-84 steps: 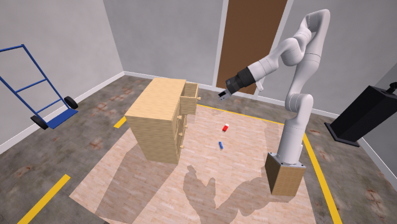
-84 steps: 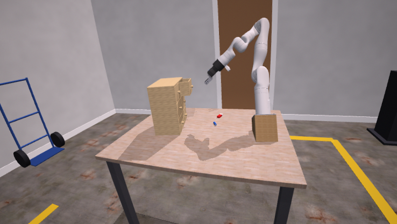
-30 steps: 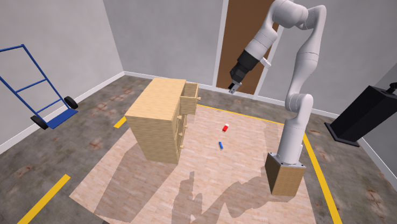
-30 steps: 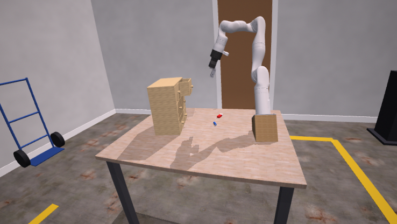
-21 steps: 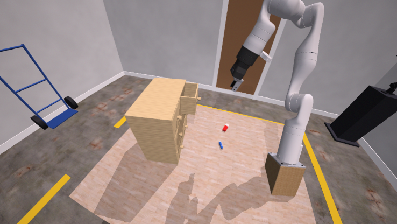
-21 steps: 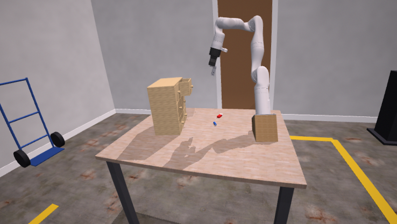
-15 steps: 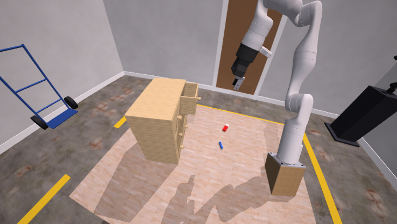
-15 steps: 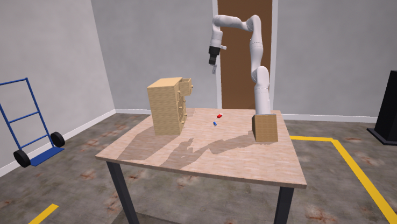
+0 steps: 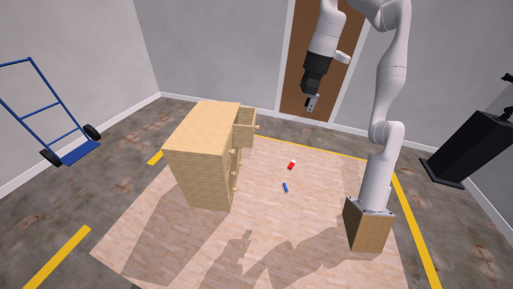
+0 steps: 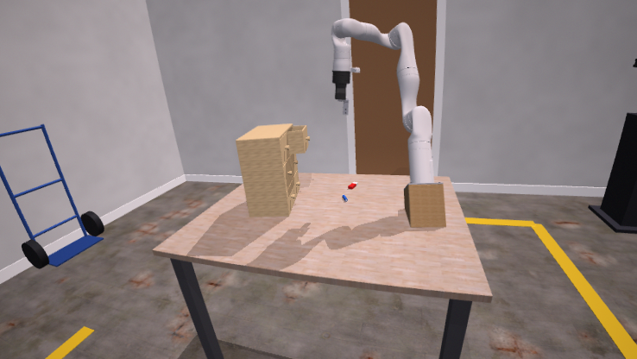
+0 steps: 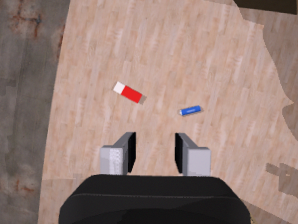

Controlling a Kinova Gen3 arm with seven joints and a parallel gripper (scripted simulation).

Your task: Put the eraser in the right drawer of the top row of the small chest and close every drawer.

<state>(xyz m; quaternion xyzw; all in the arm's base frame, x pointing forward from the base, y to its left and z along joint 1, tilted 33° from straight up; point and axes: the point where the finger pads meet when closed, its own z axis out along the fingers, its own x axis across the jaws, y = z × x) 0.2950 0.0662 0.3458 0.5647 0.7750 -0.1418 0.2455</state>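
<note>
Now: the white eraser 390 mm below my hand and 80 mm to the right of it. From my hand the other things lie so: small blue object (390 mm below, 80 mm to the left).
</note>
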